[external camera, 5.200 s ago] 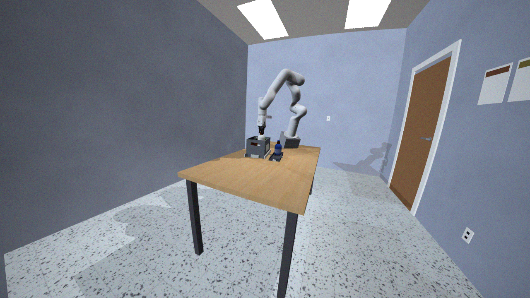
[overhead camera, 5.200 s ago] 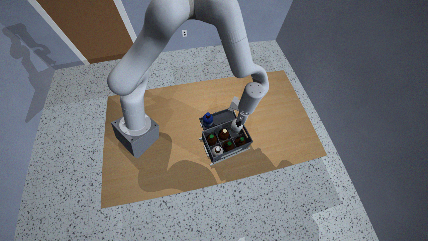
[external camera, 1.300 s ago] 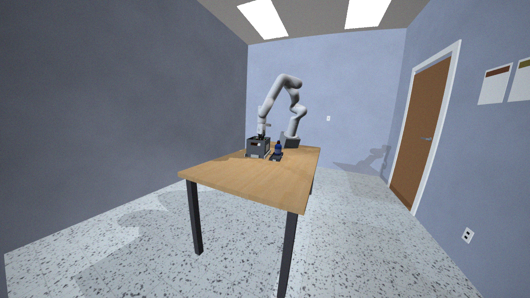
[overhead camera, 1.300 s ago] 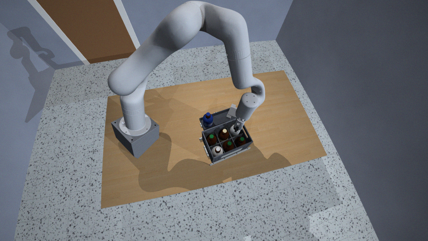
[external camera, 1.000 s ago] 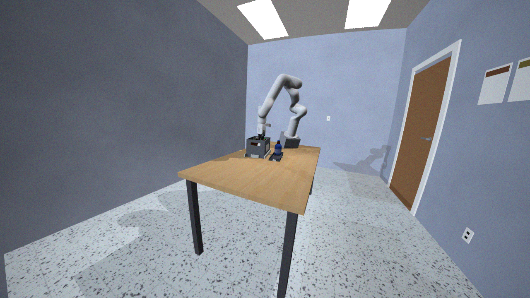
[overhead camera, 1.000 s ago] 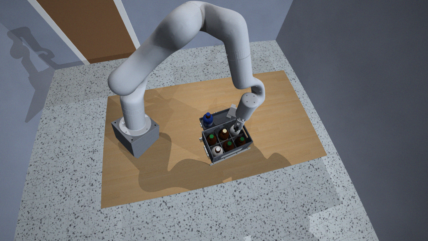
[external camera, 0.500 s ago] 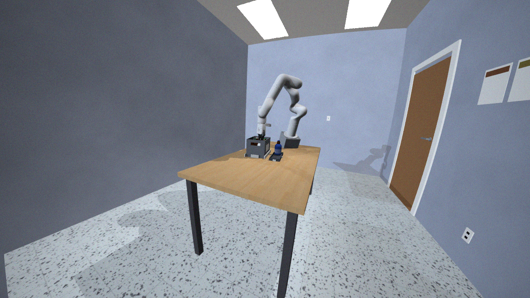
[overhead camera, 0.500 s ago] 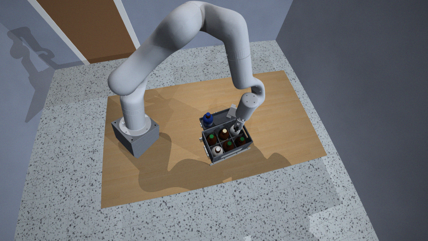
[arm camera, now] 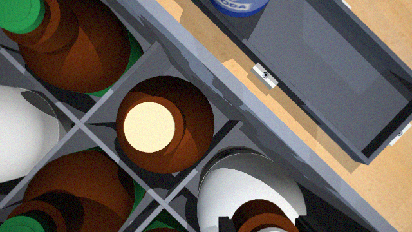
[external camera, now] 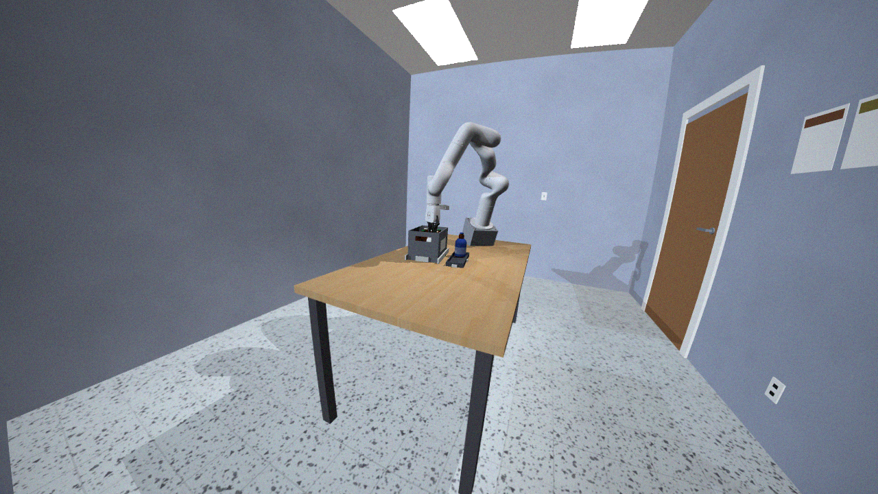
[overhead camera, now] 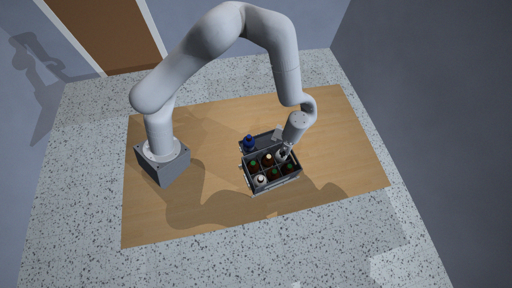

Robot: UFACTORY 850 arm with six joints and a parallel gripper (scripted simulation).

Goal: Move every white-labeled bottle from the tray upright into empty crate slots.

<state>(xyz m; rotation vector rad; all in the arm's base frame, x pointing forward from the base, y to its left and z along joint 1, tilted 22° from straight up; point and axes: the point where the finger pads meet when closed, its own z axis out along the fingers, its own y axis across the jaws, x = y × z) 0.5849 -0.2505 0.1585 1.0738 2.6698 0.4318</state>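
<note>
My hand is 9 cm past the crate, 5 cm to the left of it and 9 cm above it. Round my hand: blue-labeled bottle (15 cm behind, 15 cm to the left, 9 cm below); then dark tray (6 cm behind, 16 cm to the left, 17 cm below).
</note>
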